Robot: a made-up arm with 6 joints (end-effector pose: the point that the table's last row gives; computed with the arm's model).
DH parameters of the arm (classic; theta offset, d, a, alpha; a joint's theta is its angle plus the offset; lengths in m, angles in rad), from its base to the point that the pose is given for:
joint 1: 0 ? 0 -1.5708
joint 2: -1.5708 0 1.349 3.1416
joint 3: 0 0 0 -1.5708
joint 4: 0 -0.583 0 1.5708
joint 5: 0 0.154 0 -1.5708
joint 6: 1.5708 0 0 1.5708
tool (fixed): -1.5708 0 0 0
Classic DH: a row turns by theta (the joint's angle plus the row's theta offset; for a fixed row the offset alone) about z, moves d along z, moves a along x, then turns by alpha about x.
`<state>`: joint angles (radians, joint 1 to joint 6).
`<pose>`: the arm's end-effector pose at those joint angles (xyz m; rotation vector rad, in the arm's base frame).
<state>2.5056 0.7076 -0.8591 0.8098 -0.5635 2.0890</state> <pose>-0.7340 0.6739 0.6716 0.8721 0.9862 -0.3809</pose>
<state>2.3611 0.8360 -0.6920 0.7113 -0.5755 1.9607</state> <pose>-0.7182 0.8754 0.5553 1.1307 0.8767 -0.6503</pose>
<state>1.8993 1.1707 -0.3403 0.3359 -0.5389 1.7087</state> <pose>-0.2908 1.3039 0.1755 1.7065 0.2624 -1.4546</pose>
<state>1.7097 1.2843 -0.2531 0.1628 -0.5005 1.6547</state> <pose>-0.0348 1.3466 0.0284 1.8501 -0.0833 -1.7454</pose>
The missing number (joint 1, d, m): 0.229
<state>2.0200 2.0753 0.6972 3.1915 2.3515 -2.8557</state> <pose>-0.6966 1.0908 -0.9967 2.1483 -1.4115 0.4853</pose>
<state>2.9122 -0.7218 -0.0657 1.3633 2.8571 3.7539</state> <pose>0.5149 -0.0877 1.7166 0.6894 0.3906 -0.6918</pose>
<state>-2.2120 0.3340 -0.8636 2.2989 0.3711 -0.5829</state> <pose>-0.3736 -0.6718 1.0025 0.1683 1.3321 -0.5042</pose>
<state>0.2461 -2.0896 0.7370 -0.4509 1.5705 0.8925</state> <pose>-1.6199 -0.5498 -0.1955 -1.2640 1.7951 0.6909</pose>
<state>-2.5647 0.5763 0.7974 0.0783 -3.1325 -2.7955</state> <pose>-1.1744 -0.5811 1.4997 -0.3255 0.1456 0.6024</pose>
